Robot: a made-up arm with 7 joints. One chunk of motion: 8 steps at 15 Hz.
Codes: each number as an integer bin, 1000 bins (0 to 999) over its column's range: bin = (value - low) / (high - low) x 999, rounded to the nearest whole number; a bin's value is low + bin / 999 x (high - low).
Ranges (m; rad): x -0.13..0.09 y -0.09..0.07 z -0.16..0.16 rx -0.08..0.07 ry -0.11..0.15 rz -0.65..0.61
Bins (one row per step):
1: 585 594 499 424 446 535
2: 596 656 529 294 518 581
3: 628 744 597 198 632 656
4: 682 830 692 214 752 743
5: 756 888 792 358 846 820
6: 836 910 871 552 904 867
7: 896 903 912 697 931 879
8: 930 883 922 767 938 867
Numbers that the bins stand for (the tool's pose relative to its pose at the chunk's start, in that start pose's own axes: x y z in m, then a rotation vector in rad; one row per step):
1: -0.0012 0.0051 -0.0002 -0.0163 0.0061 0.0248
2: 0.0013 0.0151 0.0094 -0.0359 0.0248 0.0828
3: 0.0083 0.0292 0.0312 -0.0503 0.0545 0.1774
4: 0.0202 0.0429 0.0617 -0.0479 0.0857 0.2871
5: 0.0365 0.0522 0.0937 -0.0262 0.1102 0.3842
6: 0.0541 0.0557 0.1190 0.0029 0.1253 0.4435
7: 0.0673 0.0546 0.1321 0.0247 0.1323 0.4586
8: 0.0748 0.0514 0.1353 0.0352 0.1341 0.4435

